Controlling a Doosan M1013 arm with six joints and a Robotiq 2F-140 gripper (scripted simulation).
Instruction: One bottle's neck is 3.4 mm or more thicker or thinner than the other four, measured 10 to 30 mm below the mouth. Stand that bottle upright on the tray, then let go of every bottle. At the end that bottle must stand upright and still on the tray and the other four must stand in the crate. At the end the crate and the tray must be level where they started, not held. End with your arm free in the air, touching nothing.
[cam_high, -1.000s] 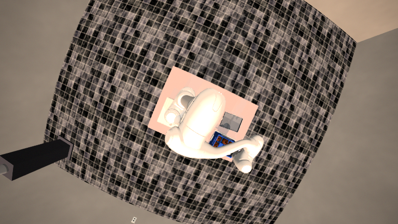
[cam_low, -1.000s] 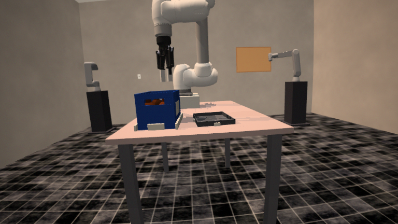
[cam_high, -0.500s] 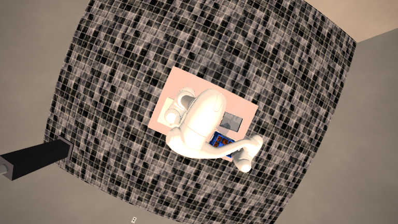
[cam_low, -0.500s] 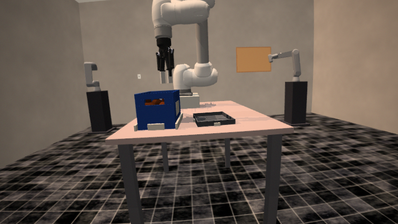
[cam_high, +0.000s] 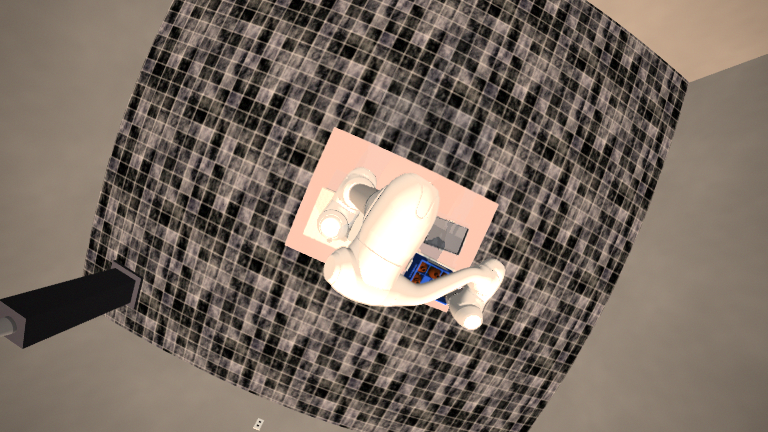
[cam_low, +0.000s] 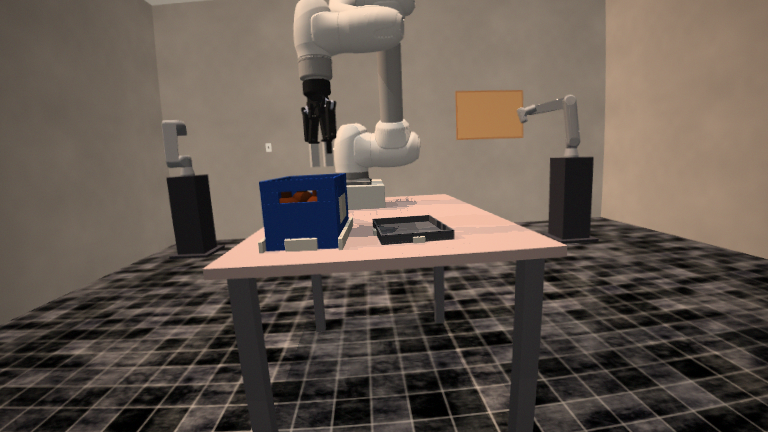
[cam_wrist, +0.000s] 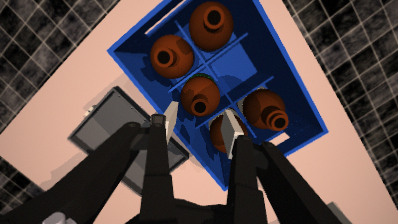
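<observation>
My hand is 150 mm above the blue crate and 40 mm to the left of it. Round my hand: dark tray 240 mm to the left, 220 mm below, 10 mm behind; then bottle 140 mm below, 90 mm behind.
</observation>
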